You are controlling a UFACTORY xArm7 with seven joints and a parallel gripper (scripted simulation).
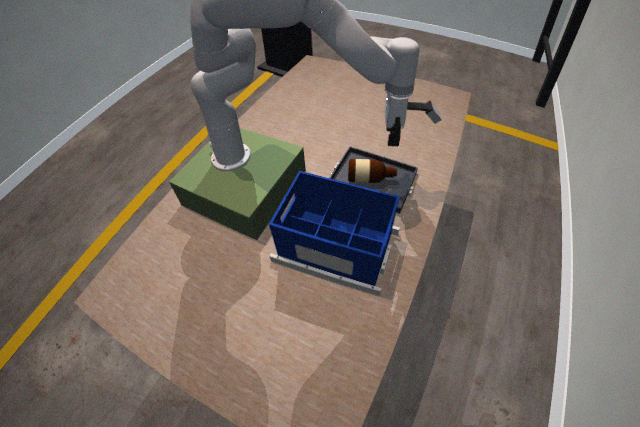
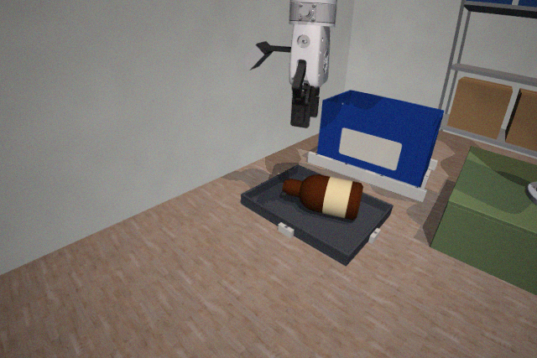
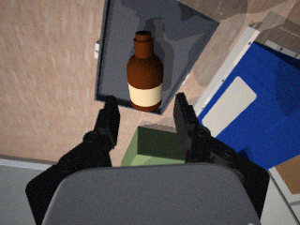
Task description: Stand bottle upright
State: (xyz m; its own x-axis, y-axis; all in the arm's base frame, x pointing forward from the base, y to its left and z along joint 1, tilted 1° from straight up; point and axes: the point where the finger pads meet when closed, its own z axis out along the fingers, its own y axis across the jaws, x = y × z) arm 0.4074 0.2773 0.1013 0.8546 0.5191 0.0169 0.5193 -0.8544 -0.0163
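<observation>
My hand is 4 cm past the brown bottle, 2 cm to the left of it and 16 cm above it. From my hand the other things lie so: dark grey tray: 4 cm behind, 2 cm to the right, 19 cm below; blue crate: 1 cm ahead, 30 cm to the right, 12 cm below.
</observation>
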